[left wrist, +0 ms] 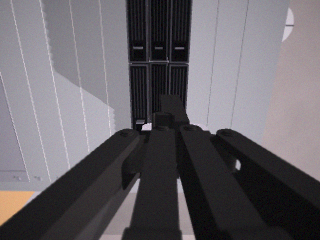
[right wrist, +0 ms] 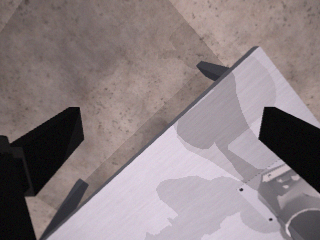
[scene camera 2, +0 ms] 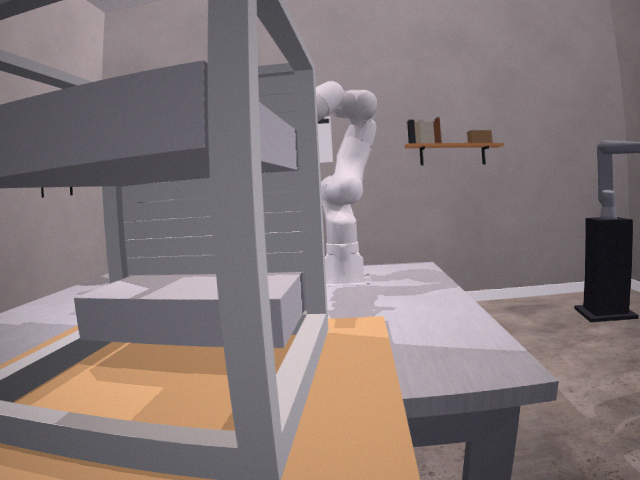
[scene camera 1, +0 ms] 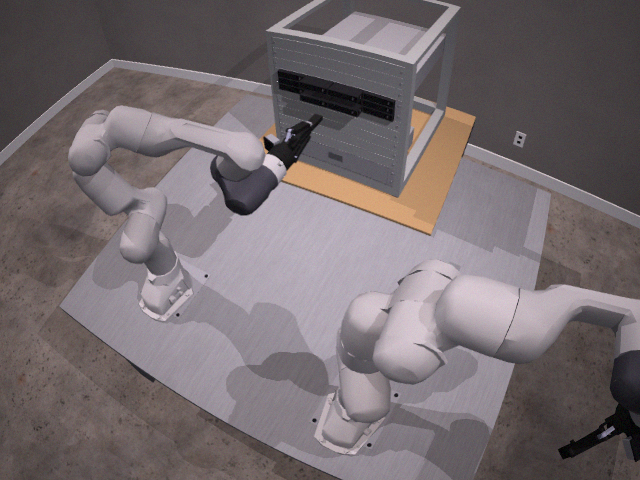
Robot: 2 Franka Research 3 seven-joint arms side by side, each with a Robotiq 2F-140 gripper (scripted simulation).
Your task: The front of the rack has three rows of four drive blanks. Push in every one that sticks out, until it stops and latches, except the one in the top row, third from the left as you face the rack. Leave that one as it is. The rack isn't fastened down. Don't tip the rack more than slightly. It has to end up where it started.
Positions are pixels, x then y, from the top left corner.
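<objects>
There is a grey rack, and the left wrist view shows it to me. The rack is out of frame in the right wrist view. I see the rack in scene camera 2 (154,121) as well, and scene camera 1 shows the rack too. The rack (scene camera 1: 370,150) and the rack (left wrist: 43,138) are the same spot.
</objects>
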